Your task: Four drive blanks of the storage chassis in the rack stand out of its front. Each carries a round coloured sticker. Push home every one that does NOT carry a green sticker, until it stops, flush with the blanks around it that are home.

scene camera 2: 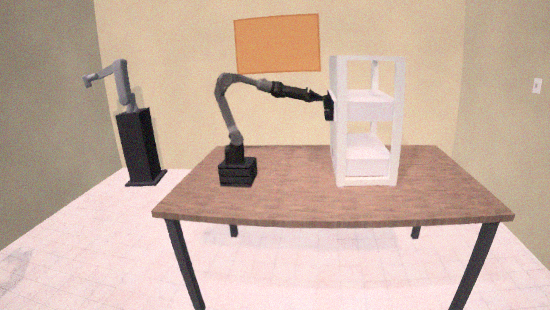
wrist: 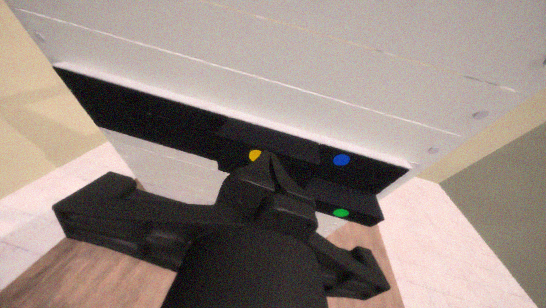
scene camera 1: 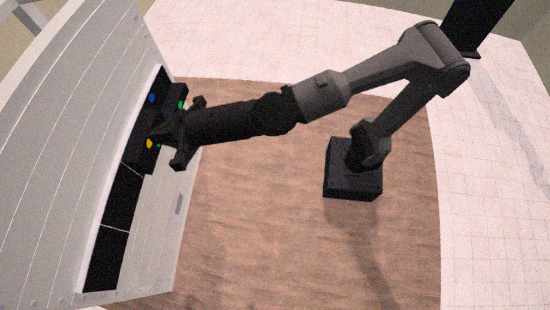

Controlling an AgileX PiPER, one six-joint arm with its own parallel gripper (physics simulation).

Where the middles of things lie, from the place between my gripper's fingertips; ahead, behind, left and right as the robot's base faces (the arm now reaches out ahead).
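Labels:
Measured from the white rack (scene camera 1: pixel 85 223), my gripper is now 90 mm above it, 30 mm to the right of it and 180 mm short of it.

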